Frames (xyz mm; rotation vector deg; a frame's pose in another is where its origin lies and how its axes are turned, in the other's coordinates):
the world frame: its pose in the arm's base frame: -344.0 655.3 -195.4 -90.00 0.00 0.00
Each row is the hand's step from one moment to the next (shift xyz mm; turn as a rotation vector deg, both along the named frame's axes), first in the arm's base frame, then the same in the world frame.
Working: the arm's base frame: its pose in the world frame: 344.0 -195.4 -655.3 90.00 0.00 0.00

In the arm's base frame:
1: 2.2 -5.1 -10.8 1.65 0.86 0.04
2: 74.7 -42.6 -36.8 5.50 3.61 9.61
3: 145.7 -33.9 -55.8 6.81 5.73 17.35
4: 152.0 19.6 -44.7 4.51 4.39 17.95
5: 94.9 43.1 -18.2 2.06 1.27 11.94
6: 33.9 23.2 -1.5 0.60 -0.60 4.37
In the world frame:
1: 2.2 10.8 -5.1 1.65 -0.04 0.86
2: 74.7 36.8 -42.6 5.50 -9.61 3.61
3: 145.7 55.8 -33.9 6.81 -17.35 5.73
4: 152.0 44.7 19.6 4.51 -17.95 4.39
5: 94.9 18.2 43.1 2.06 -11.94 1.27
6: 33.9 1.5 23.2 0.60 -4.37 -0.60

